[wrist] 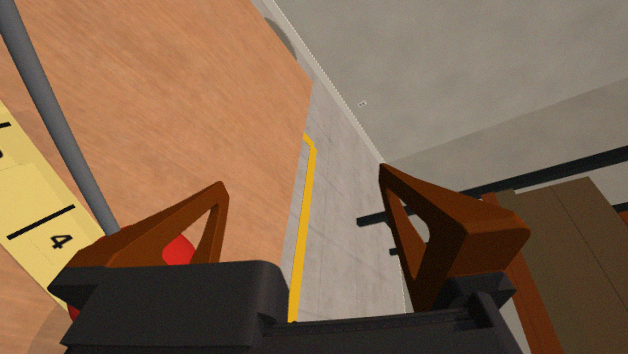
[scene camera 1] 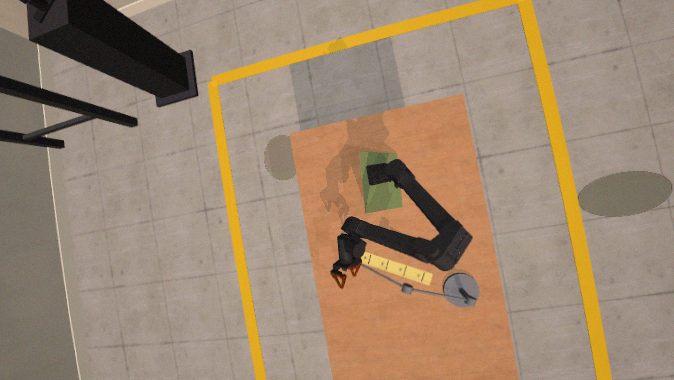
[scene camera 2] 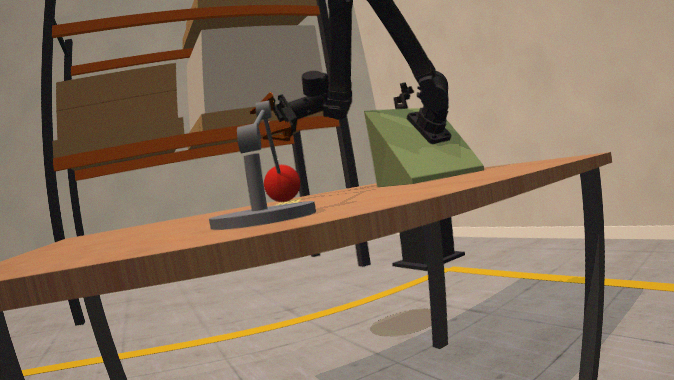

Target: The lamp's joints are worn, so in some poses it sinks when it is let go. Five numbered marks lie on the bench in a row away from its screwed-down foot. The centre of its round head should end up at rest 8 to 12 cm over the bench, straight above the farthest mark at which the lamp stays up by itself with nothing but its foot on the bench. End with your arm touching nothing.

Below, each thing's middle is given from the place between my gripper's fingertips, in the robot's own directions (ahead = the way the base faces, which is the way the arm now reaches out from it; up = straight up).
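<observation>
I see the yellow numbered strip (scene camera 1: 418,275), which lies 220 mm below my hand, 160 mm to the left of it and 10 mm ahead of it. The round grey foot (scene camera 2: 259,214) is 170 mm below my hand, and it sits 490 mm to the left of that hand and 180 mm ahead of it.
</observation>
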